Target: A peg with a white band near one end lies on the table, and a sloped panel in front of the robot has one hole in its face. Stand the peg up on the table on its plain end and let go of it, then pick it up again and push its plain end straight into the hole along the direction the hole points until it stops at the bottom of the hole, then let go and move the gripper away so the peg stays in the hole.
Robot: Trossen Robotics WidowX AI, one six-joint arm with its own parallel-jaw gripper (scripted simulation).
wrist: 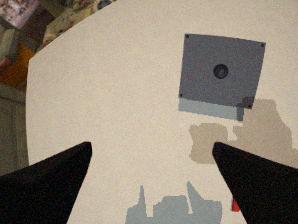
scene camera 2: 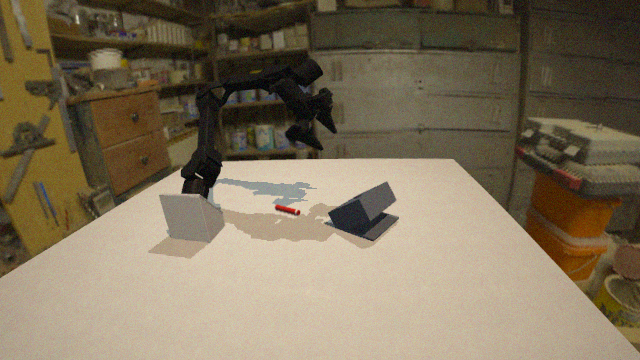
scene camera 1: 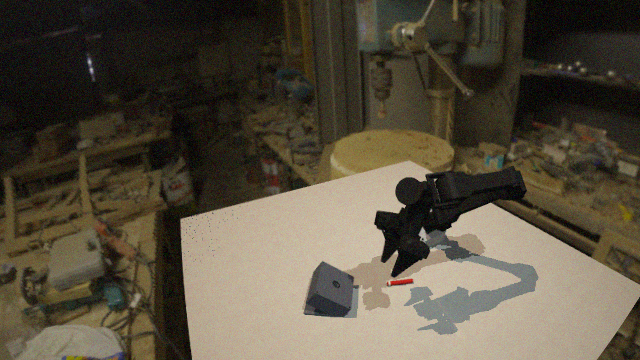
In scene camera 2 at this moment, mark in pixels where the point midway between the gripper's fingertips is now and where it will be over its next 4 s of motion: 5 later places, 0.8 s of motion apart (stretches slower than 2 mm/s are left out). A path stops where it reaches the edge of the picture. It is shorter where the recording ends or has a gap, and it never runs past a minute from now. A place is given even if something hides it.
My gripper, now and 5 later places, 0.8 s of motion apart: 329, 141; 294, 187; 295, 199; 296, 210; 296, 209; 295, 204
